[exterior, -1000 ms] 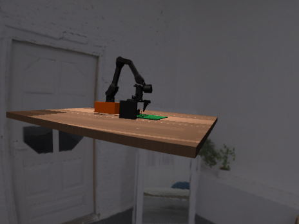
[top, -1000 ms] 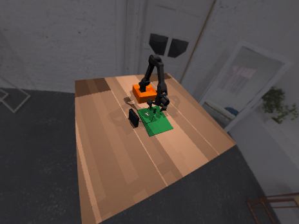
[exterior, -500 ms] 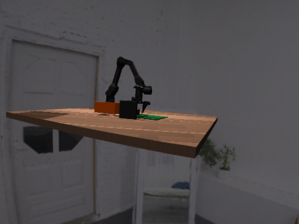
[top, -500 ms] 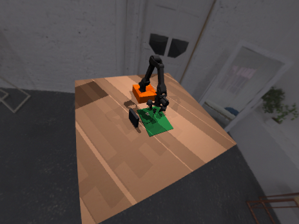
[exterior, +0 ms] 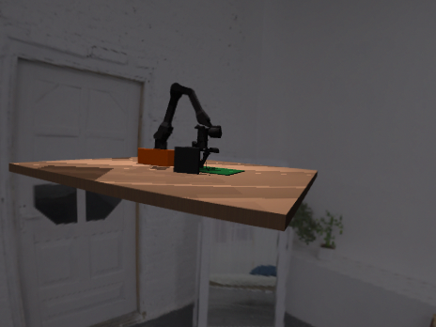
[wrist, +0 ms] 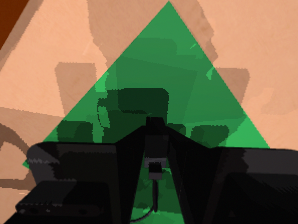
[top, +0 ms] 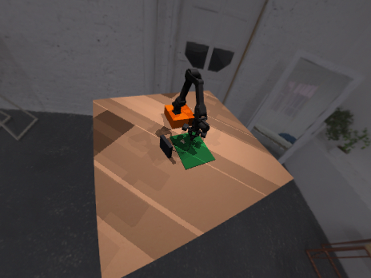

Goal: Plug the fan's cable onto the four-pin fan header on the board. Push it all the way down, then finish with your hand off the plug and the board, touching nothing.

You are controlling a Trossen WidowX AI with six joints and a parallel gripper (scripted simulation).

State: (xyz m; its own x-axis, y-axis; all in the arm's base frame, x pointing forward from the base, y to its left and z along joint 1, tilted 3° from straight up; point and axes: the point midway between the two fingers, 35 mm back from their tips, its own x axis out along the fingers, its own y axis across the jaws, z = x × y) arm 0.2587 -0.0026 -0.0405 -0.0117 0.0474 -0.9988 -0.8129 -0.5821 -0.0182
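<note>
Right now the white header is 10 mm behind my gripper tip, 80 mm to the right of it and 20 mm below it. From my gripper tip the other things lie so: green board 70 mm ahead, 50 mm to the right, 30 mm below; black fan 10 mm ahead, 240 mm to the right, 40 mm above; black plug 10 mm above.
</note>
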